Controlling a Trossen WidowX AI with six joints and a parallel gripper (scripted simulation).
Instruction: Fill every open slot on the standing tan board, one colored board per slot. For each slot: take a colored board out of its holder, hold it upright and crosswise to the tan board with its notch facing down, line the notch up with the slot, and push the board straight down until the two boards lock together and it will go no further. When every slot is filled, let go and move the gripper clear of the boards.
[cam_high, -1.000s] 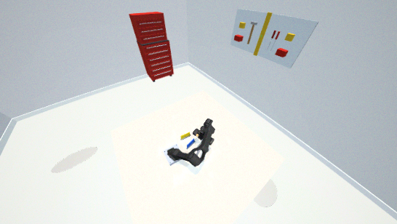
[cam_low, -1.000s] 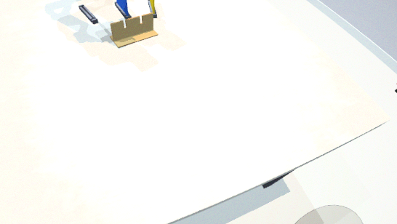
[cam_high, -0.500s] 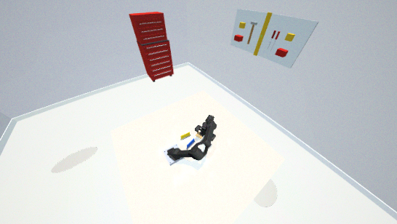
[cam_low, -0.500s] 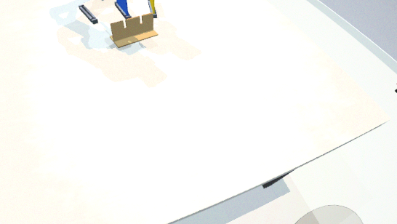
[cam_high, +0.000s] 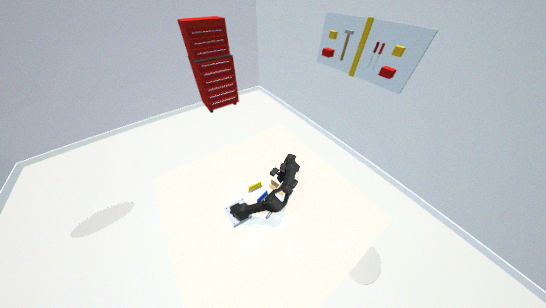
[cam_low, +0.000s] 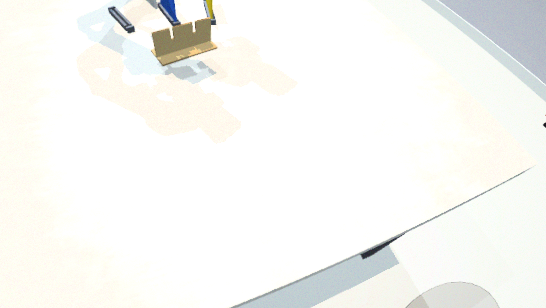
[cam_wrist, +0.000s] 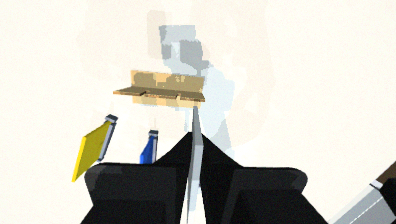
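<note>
Now: the tan board 5 cm to the left of my gripper tip and 10 cm below it. Round my gripper tip: blue board: 15 cm behind, 3 cm to the left, 10 cm below; then white board: 3 cm behind, 1 cm to the right, 1 cm above; then yellow board: 15 cm behind, 13 cm to the left, 10 cm below.
</note>
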